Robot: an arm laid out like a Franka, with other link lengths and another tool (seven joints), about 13 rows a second.
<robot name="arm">
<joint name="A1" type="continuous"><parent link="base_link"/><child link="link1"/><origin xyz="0 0 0.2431"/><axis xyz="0 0 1"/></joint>
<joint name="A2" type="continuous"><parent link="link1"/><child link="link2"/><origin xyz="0 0 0" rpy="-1.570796 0 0"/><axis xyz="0 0 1"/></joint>
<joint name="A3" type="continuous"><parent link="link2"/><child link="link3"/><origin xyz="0 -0.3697 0" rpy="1.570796 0 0"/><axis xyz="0 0 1"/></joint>
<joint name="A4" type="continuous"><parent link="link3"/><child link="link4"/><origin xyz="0.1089 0 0" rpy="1.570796 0 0"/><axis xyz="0 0 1"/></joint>
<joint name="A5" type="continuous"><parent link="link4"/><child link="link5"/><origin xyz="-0.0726 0.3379 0" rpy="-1.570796 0 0"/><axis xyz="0 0 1"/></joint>
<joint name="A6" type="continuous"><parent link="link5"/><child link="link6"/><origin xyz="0 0 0" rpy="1.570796 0 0"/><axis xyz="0 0 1"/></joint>
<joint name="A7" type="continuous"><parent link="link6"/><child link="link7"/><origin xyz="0.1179 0 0" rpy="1.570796 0 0"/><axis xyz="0 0 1"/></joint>
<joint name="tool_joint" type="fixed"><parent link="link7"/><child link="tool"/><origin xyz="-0.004 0.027 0.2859" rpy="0 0.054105 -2.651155"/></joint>
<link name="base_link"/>
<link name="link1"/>
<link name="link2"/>
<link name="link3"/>
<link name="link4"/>
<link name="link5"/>
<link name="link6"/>
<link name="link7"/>
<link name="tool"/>
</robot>
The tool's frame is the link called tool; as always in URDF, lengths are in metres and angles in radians. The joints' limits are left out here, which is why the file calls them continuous.
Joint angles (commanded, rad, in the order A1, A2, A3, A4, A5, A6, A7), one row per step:
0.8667 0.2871 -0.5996 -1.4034 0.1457 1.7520 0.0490
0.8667 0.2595 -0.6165 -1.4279 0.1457 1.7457 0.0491
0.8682 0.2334 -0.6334 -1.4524 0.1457 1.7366 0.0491
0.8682 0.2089 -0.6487 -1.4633 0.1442 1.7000 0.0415
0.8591 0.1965 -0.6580 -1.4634 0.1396 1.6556 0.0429
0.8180 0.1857 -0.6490 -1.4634 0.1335 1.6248 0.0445
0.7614 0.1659 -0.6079 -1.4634 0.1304 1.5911 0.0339
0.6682 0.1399 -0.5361 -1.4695 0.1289 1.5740 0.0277
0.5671 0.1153 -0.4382 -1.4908 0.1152 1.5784 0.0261
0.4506 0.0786 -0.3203 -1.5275 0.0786 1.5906 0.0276
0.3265 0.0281 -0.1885 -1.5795 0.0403 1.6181 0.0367
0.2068 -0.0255 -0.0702 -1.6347 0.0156 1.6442 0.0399
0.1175 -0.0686 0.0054 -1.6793 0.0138 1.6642 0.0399
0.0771 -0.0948 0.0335 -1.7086 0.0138 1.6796 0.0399
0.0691 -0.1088 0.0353 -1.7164 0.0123 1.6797 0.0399
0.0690 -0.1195 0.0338 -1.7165 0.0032 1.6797 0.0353
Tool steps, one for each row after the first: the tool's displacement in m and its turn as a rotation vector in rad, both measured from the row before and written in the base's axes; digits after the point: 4 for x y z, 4 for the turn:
-0.0053 -0.0161 0.0049 0.0098 0.0080 -0.0202
-0.0067 -0.0150 0.0031 0.0089 0.0123 -0.0184
-0.0112 -0.0151 0.0044 0.0036 0.0272 -0.0082
-0.0101 -0.0159 0.0016 -0.0056 0.0331 -0.0185
-0.0043 -0.0239 0.0014 -0.0025 0.0232 -0.0330
-0.0081 -0.0144 0.0040 0.0106 0.0236 -0.0045
-0.0051 -0.0179 0.0056 0.0206 0.0100 -0.0157
-0.0041 -0.0105 0.0010 0.0086 0.0020 -0.0036
-0.0069 -0.0149 0.0030 -0.0117 -0.0068 -0.0017
-0.0092 -0.0109 0.0072 -0.0157 -0.0244 -0.0022
-0.0115 -0.0105 0.0083 -0.0142 -0.0260 -0.0044
-0.0101 -0.0092 0.0059 -0.0015 -0.0189 -0.0140
-0.0058 -0.0071 0.0026 -0.0014 -0.0125 -0.0126
-0.0036 -0.0041 0.0040 -0.0015 -0.0065 -0.0062
-0.0013 -0.0035 0.0060 -0.0085 -0.0116 0.0033

